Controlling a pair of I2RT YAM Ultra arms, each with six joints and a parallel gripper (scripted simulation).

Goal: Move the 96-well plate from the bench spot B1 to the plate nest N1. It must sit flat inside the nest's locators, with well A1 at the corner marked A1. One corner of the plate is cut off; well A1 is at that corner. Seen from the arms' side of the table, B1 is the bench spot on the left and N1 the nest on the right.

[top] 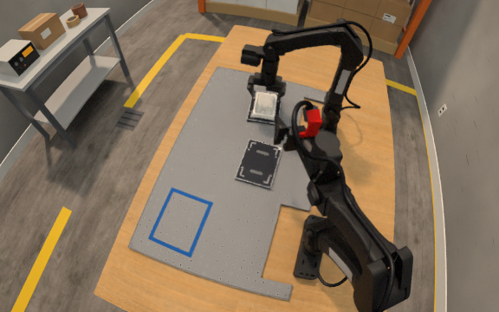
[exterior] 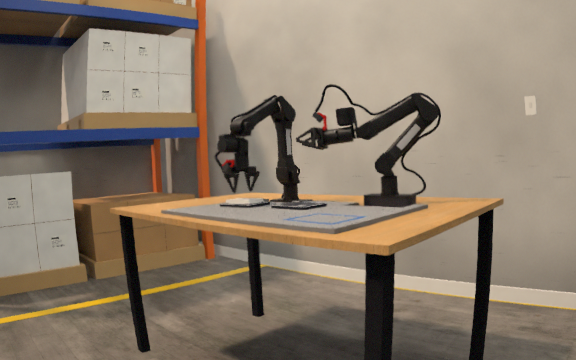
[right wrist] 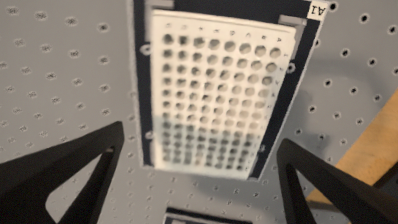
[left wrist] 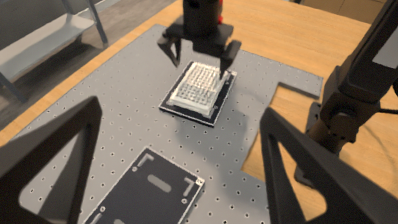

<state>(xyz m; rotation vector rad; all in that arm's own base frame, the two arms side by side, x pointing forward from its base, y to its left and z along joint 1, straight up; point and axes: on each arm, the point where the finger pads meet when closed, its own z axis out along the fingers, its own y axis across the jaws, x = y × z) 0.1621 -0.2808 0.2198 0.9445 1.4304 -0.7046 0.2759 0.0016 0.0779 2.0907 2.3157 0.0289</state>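
The white 96-well plate is 5 cm below my right hand and 1 cm behind it. The rest, counted from my right hand: black plate nest: 6 cm below, 1 cm behind.
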